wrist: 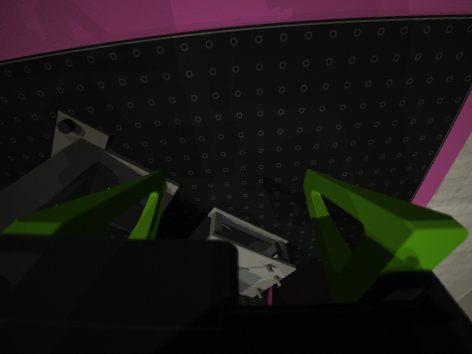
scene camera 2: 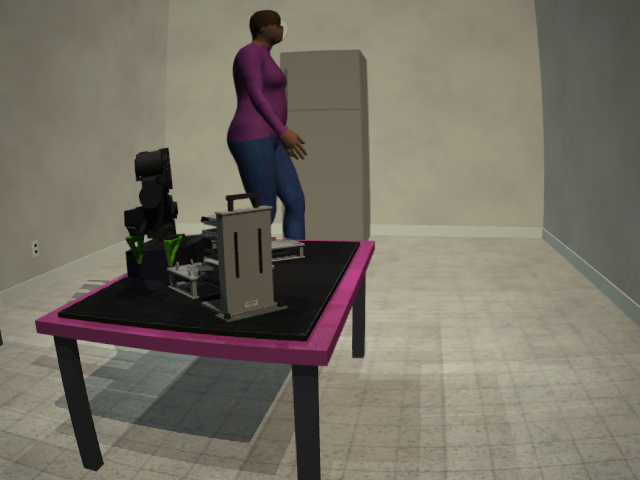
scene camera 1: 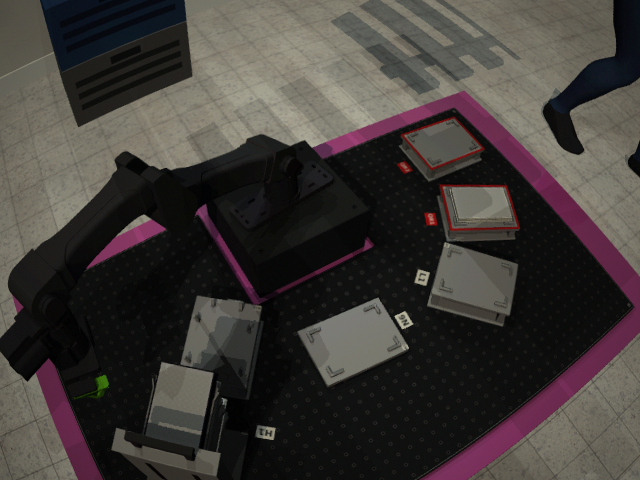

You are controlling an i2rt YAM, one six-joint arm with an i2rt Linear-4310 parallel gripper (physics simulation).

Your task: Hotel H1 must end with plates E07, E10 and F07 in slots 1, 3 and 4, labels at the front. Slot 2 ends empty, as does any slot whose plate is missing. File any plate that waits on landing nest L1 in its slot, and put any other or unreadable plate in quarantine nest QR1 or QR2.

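Where they show: gripper, fingertip midpoint: (wrist: 235,177) (scene camera 2: 154,265) (scene camera 1: 91,371); arm's base, link origin: (scene camera 1: 282,196).
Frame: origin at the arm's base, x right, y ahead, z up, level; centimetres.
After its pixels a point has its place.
Observation:
My gripper (scene camera 1: 98,386) @(x 49.1, y 11.8, z 3.2 cm) (scene camera 2: 154,262) @(x 49.1, y 11.8, z 3.2 cm) (wrist: 235,177) @(x 49.1, y 11.8, z 3.2 cm) is open and empty, with green fingers, above the mat beside hotel H1. Hotel H1 (scene camera 1: 165,448) @(x 44.8, y 36.1, z 20.0 cm) (scene camera 2: 245,258) @(x 47.0, y 35.3, z 4.6 cm) is an upright grey rack with a black handle. Plate edges show at its open side in scene camera 2; slot numbers and plate labels cannot be read. Landing nest L1 (scene camera 1: 474,279) @(x -18.8, y 34.7, z -4.3 cm) is bare. A pale plate (scene camera 1: 480,203) @(x -33.4, y 23.0, z -3.9 cm) lies on red-rimmed quarantine nest QR1 (scene camera 1: 454,225) @(x -25.4, y 22.9, z -5.2 cm); its label cannot be read. Red-rimmed nest QR2 (scene camera 1: 442,142) @(x -40.9, y 4.9, z -5.3 cm) is bare.
A low bare nest (scene camera 1: 354,341) @(x 5.8, y 28.7, z -8.1 cm) stands by the N6 card (scene camera 1: 403,320) @(x -4.5, y 30.7, z -9.3 cm). Another nest with pegs (scene camera 1: 224,335) @(x 24.5, y 16.1, z -3.3 cm) (wrist: 267,272) @(x 24.4, y 11.3, z -3.3 cm) stands close to the hotel. The arm's black base block (scene camera 1: 310,222) @(x -0.1, y 8.5, z 0.7 cm) is at the table's back edge. A person (scene camera 2: 261,98) stands behind the table.

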